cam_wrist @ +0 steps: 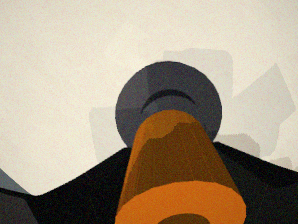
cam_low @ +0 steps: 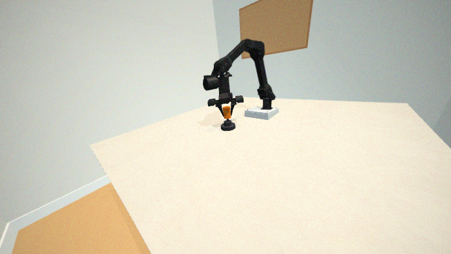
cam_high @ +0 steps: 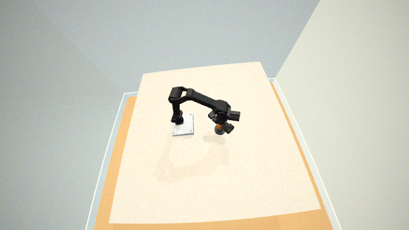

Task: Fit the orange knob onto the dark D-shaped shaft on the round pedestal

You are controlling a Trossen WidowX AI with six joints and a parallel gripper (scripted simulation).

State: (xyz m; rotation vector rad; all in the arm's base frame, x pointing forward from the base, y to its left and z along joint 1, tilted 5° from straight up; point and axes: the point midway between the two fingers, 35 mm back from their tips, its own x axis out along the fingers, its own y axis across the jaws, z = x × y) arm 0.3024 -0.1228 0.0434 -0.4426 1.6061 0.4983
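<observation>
The orange knob is 2 cm above my gripper tip. The rest, counted from my gripper tip: dark round pedestal: 4 cm below.
</observation>
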